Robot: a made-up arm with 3 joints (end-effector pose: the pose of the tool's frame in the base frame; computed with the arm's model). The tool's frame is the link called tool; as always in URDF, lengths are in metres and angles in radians.
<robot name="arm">
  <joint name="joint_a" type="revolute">
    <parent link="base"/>
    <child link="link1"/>
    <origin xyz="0 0 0.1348"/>
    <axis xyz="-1 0 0"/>
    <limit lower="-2.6" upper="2.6" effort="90" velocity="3.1"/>
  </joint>
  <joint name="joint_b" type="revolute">
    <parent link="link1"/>
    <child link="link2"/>
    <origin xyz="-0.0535 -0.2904 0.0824"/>
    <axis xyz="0 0 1"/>
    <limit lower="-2.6" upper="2.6" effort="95" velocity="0.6"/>
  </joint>
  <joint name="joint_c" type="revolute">
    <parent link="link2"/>
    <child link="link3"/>
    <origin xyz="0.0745 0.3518 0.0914"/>
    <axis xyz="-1 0 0"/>
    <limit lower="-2.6" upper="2.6" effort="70" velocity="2.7"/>
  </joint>
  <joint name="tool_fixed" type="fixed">
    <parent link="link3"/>
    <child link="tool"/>
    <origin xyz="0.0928 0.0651 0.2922"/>
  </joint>
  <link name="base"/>
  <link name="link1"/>
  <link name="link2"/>
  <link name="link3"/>
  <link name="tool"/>
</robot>
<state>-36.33 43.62 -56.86</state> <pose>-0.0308 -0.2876 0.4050 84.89 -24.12 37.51</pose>
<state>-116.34 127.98 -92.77</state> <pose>-0.2012 -0.1155 -0.1383 -36.05 -44.94 -150.39</pose>
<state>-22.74 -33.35 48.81</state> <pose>0.4241 -0.0018 0.4780 -29.51 12.27 -31.26</pose>
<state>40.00 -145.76 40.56</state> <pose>0.1409 -0.4418 0.9669 -5.81 -21.20 -152.46</pose>
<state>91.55 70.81 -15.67</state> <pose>-0.3154 0.4731 0.1441 -79.04 70.75 -4.44</pose>
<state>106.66 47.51 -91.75</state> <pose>0.0169 0.2570 0.1915 -22.15 44.95 -17.38</pose>
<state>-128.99 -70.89 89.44</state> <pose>0.6104 0.0627 -0.1199 68.54 47.26 61.16</pose>
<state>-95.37 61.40 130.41</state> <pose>-0.4406 0.0545 0.2516 -29.30 -60.94 -9.74</pose>
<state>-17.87 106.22 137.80</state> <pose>-0.5802 -0.2299 -0.0301 -142.95 -17.14 107.00</pose>
